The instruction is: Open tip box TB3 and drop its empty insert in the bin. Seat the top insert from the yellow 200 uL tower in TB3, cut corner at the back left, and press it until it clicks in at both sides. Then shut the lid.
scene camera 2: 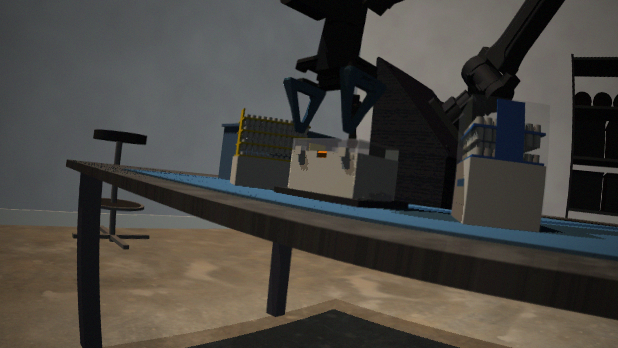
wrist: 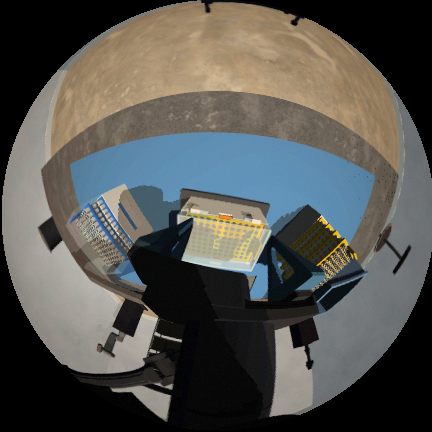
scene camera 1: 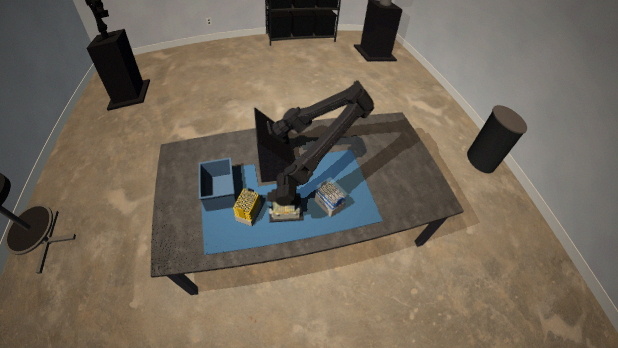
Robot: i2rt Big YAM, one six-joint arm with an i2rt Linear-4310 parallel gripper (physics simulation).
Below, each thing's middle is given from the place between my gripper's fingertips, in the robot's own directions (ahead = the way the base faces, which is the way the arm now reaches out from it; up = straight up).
The blue tip tower (scene camera 2: 502, 157) is 3 cm behind my hand, 23 cm to the left of it and 2 cm below it. Round my hand: blue bin (scene camera 1: 216, 180) (22 cm behind, 29 cm to the right, 3 cm below).
